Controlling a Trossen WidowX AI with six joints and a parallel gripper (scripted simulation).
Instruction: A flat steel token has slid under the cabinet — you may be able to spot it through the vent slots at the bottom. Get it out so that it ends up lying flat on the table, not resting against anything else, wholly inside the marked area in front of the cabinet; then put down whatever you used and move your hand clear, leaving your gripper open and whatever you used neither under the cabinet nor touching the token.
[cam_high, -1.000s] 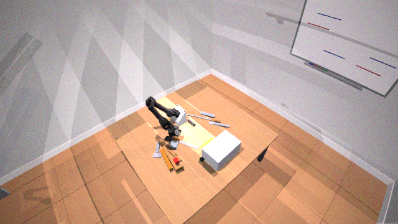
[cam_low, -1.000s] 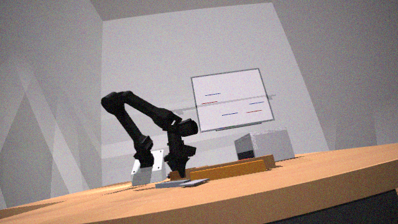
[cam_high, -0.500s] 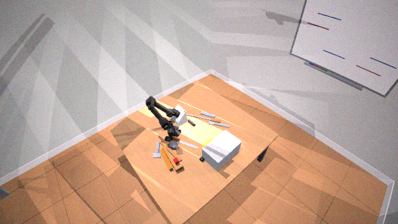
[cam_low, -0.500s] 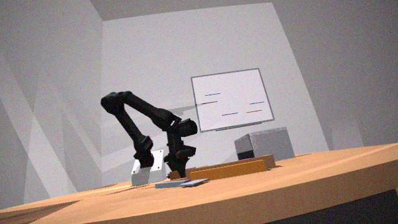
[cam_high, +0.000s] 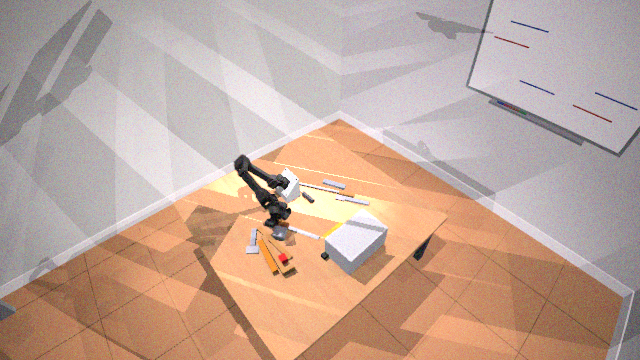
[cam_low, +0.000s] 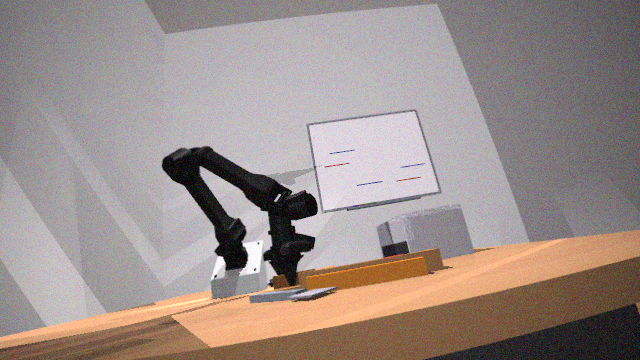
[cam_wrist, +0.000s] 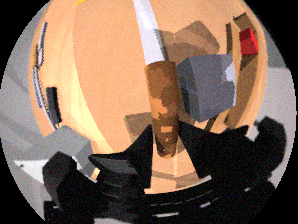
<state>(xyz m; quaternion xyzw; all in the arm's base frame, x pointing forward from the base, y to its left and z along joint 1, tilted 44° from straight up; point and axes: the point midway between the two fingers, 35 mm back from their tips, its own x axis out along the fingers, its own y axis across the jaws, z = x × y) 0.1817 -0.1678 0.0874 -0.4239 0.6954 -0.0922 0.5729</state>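
Right now the grey block is 8 cm ahead of my gripper tip, 3 cm to the right of it and 1 cm above it. Round my gripper tip: orange bar: 17 cm ahead, 18 cm to the right, 1 cm above; thin wooden stick: 10 cm ahead, 10 cm to the right; red block: 24 cm ahead, 12 cm to the right, 1 cm above.
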